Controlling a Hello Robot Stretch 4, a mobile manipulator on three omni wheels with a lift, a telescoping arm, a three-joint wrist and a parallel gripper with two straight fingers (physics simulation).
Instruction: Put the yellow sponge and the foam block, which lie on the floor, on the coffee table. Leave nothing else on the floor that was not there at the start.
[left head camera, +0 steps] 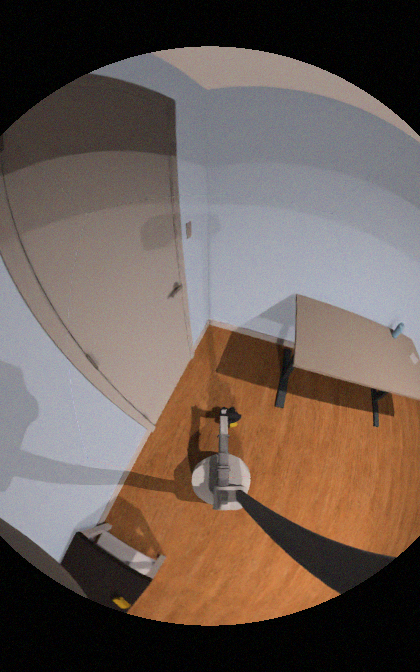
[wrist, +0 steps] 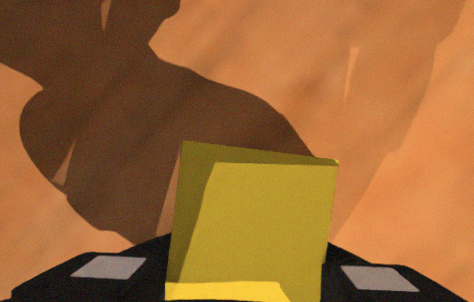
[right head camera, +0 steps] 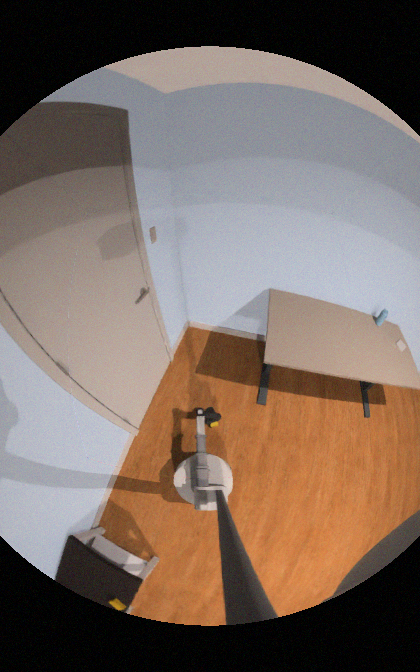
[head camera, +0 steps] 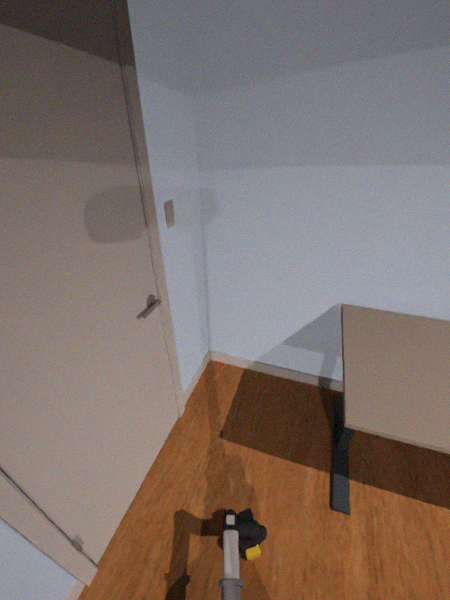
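A plain yellow block, which I take for the foam block, is between the two black fingers of my gripper. In the wrist view both fingers meet its sides, so the gripper is shut on it. The gripper is low over the floor; I cannot tell whether the block touches the floor. Another yellow piece, which looks like the sponge, lies on the dark top of the coffee table at the lower left.
A larger beige table with dark legs stands at the right by the wall, bearing a blue cylinder and a small white item. A closed door is at the left.
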